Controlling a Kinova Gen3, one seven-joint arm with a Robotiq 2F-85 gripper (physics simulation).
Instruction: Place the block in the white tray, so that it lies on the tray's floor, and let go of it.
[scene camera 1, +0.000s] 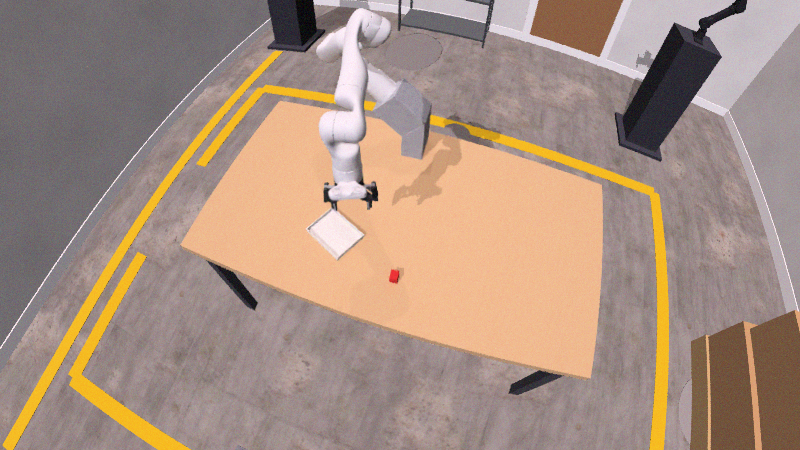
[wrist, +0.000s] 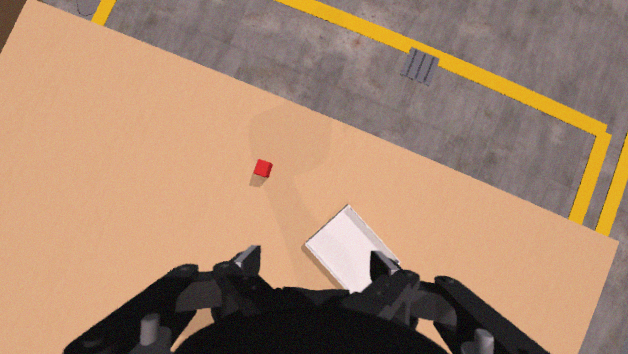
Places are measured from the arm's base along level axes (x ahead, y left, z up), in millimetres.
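Pixels of known places: gripper, fingertip midpoint: (scene camera 1: 352, 207) (wrist: 315, 260); arm's base, origin of the base link: (scene camera 1: 387, 93).
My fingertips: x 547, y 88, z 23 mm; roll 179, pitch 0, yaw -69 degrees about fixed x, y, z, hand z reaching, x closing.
Note:
Ahead of a thing's pixels: the offset from my fingertips to its top centre. Level surfaces: height alone.
A small red block @(dx +41, dy +142, dz -255 mm) (scene camera 1: 394, 275) (wrist: 263, 168) lies on the table, apart from the tray and nearer the table's long front edge in the scene view. The white tray @(dx -53, dy -112, dz -270 mm) (scene camera 1: 335, 233) (wrist: 338, 245) is shallow and its floor shows no block on it. In the wrist view the right finger and the gripper body hide its lower part. My gripper (scene camera 1: 351, 205) (wrist: 315, 260) is open and empty. It hangs above the table, behind the tray in the scene view, with its fingers pointing down. In the wrist view the block is up and to the left of the fingertips.
The wooden table @(dz -290 mm) (scene camera 1: 492, 240) (wrist: 150, 200) carries the tray and the block. The arm's grey base mount (scene camera 1: 411, 114) stands at the table's back edge. A dark pillar (scene camera 1: 668, 92) stands on the floor beyond the table, and brown boxes (scene camera 1: 727, 386) show at the lower right.

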